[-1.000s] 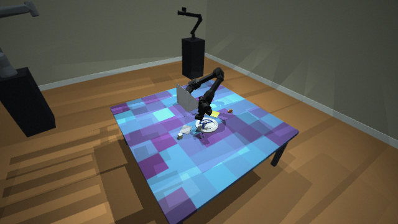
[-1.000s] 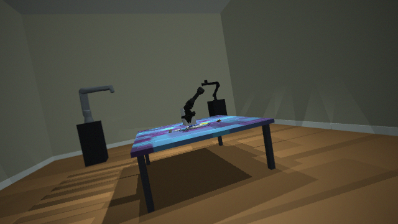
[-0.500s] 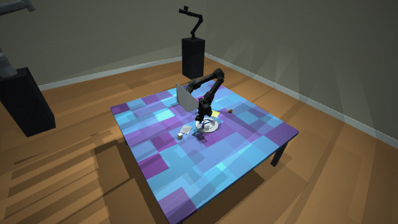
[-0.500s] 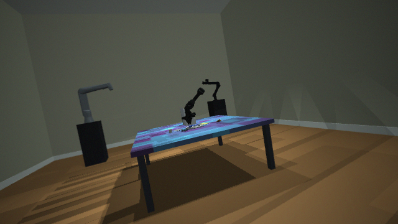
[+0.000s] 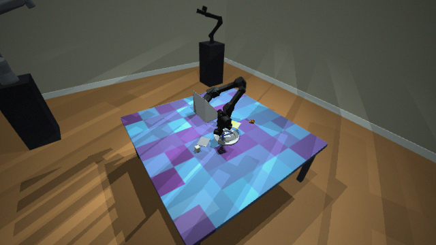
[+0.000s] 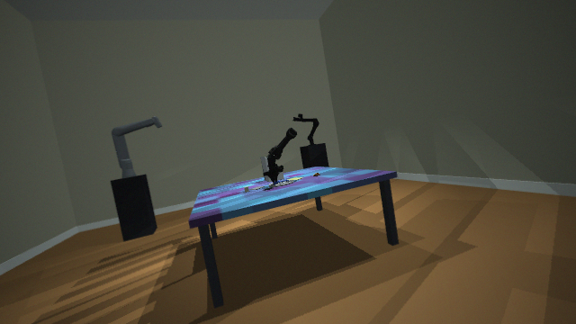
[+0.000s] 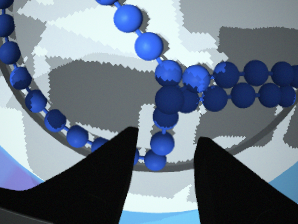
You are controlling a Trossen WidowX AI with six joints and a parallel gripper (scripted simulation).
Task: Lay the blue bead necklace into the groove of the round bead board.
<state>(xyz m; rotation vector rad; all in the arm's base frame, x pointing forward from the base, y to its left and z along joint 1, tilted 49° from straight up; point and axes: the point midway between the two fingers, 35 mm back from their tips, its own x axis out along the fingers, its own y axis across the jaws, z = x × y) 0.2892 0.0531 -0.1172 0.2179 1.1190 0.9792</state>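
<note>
Now: the round white bead board 40 mm to the left of my gripper tip, 40 mm ahead of it and 10 mm below it. Round my gripper tip: cream cube (240 mm to the right, 20 mm ahead); then yellow patch (200 mm to the left, 60 mm behind, 20 mm below); then flat grey square (140 mm to the right, 30 mm behind, 20 mm below).
</note>
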